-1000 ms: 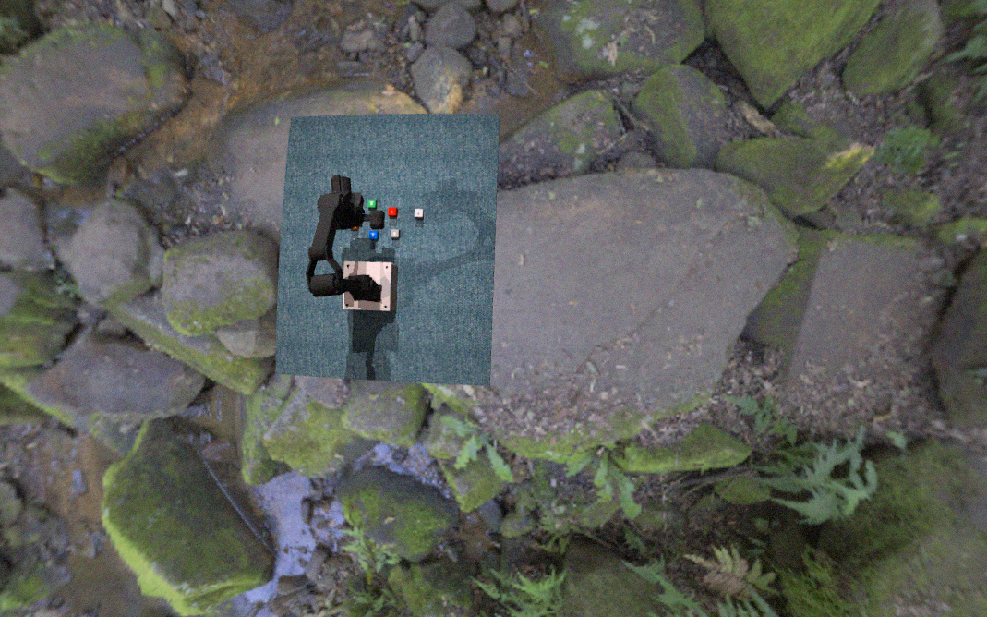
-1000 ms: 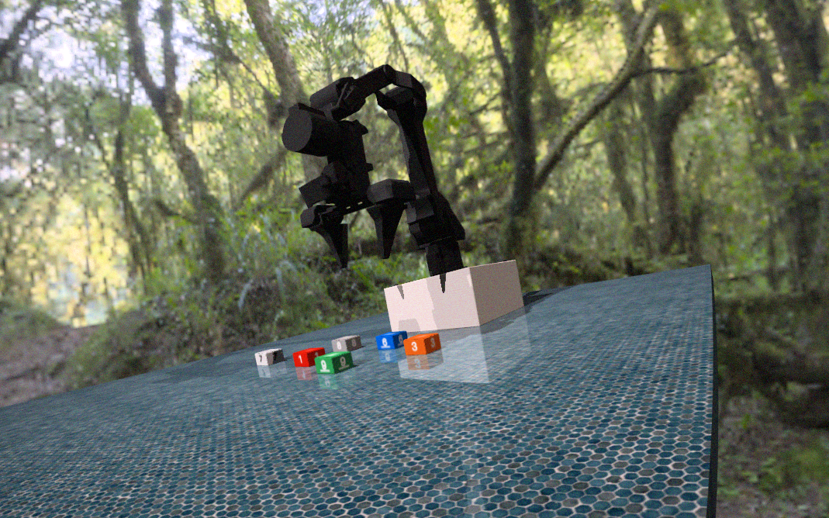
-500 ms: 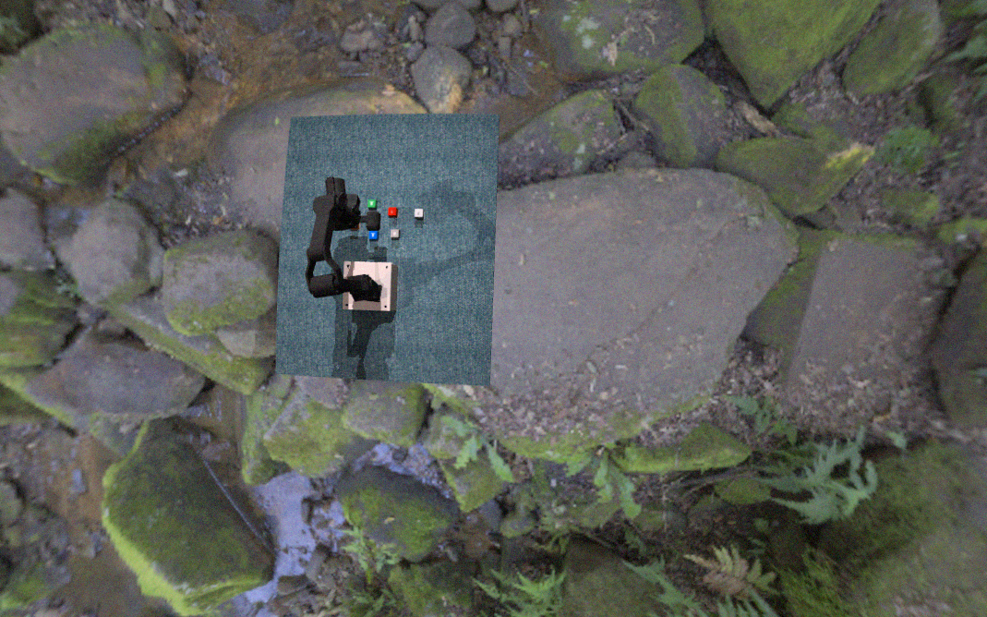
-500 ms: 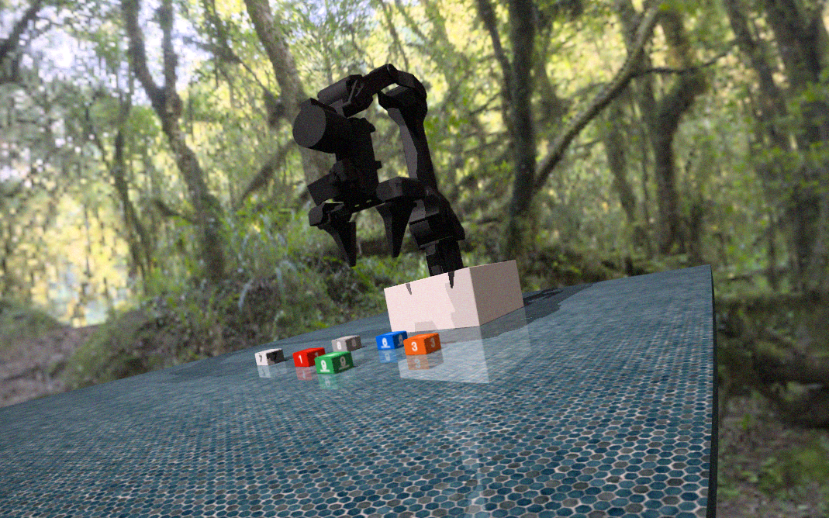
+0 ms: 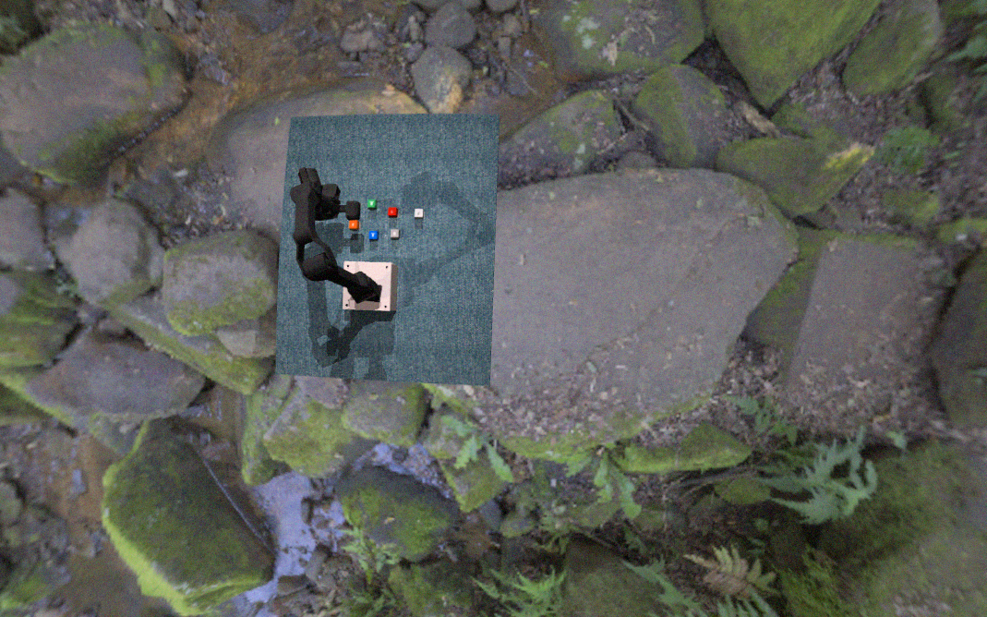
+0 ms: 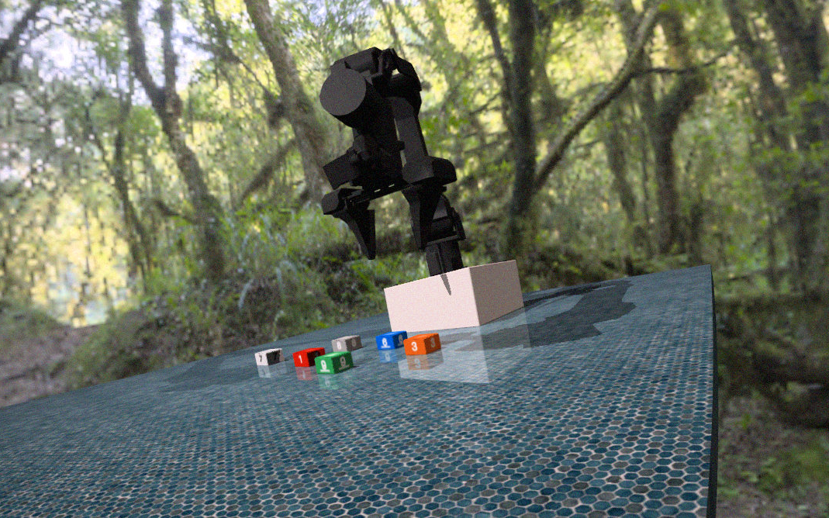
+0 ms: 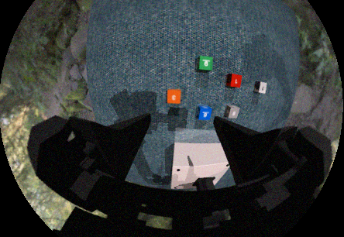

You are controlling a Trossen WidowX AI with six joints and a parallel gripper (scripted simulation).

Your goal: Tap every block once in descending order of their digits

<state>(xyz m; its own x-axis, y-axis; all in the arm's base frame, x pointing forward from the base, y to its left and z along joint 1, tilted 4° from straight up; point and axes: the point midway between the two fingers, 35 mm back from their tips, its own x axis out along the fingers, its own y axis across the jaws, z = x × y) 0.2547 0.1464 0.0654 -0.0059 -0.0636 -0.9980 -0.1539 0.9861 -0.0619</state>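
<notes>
My gripper tip is 90 mm short of the green block, 40 mm to the left of it and 120 mm above it. From my gripper tip the other things lie so: blue block 30 mm behind, 70 mm to the right, 120 mm below; then red block 80 mm ahead, 130 mm to the right, 120 mm below; then orange block 20 mm to the left, 120 mm below.
</notes>
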